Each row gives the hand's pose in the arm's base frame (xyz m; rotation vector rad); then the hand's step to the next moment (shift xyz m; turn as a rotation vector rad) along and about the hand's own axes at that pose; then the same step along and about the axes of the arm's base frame.
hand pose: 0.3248 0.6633 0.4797 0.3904 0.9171 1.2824
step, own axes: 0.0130 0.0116 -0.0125 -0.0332 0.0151 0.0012
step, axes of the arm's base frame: -0.0169 0.0125 -0.0040 -0.0091 -0.0264 0.0235
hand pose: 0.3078 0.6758 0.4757 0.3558 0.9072 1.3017
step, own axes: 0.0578 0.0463 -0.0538 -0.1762 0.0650 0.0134
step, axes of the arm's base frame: -0.0712 0.0527 -0.0230 -0.0328 -0.1424 0.1187
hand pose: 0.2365 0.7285 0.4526 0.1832 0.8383 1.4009
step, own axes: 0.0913 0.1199 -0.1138 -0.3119 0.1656 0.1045
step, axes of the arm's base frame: -0.1695 0.0676 -0.0484 -0.0486 -0.2129 0.2966
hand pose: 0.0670 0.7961 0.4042 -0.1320 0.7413 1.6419
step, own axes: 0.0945 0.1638 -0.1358 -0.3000 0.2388 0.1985
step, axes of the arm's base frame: -0.2153 0.0037 -0.0884 -0.0889 -0.1548 0.3932
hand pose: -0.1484 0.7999 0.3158 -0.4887 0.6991 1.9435
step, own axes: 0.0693 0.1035 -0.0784 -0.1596 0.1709 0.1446
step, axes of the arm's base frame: -0.1202 -0.0425 -0.0735 -0.0882 -0.0725 0.2501
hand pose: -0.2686 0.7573 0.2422 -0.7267 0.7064 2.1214
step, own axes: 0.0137 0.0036 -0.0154 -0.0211 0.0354 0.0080
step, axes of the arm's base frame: -0.0063 -0.0059 -0.0191 -0.0190 -0.0242 0.0286
